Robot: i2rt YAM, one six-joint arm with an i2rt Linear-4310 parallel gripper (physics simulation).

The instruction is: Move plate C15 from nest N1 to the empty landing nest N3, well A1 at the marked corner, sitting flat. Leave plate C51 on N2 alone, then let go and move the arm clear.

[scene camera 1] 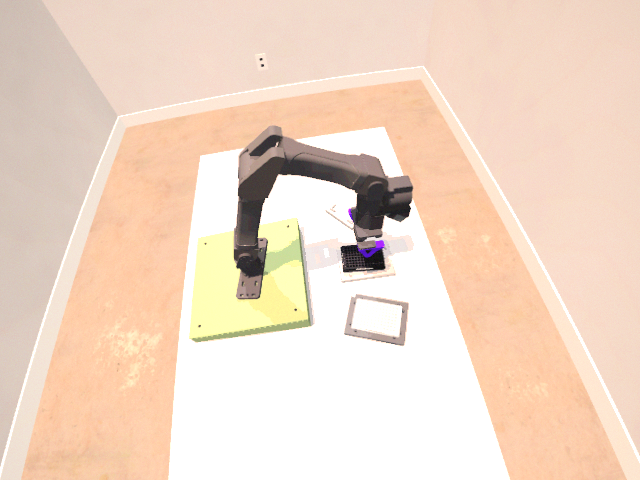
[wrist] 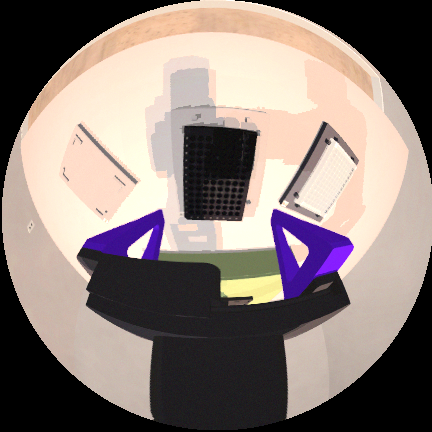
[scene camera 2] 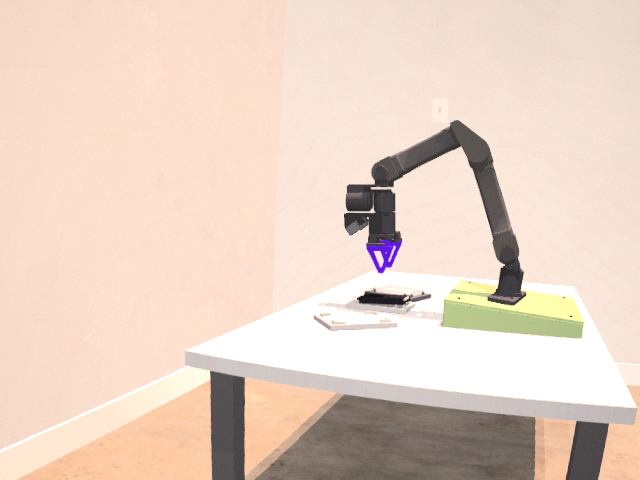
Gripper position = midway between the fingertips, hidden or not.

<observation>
My gripper point(scene camera 2: 385, 270) is open and holds nothing. Also in view: a black well plate point(scene camera 1: 352, 260).
The black well plate also shows in the wrist view point(wrist: 217, 161). My gripper also shows in scene camera 1 point(scene camera 1: 363, 242) and in the wrist view point(wrist: 217, 214).
</observation>
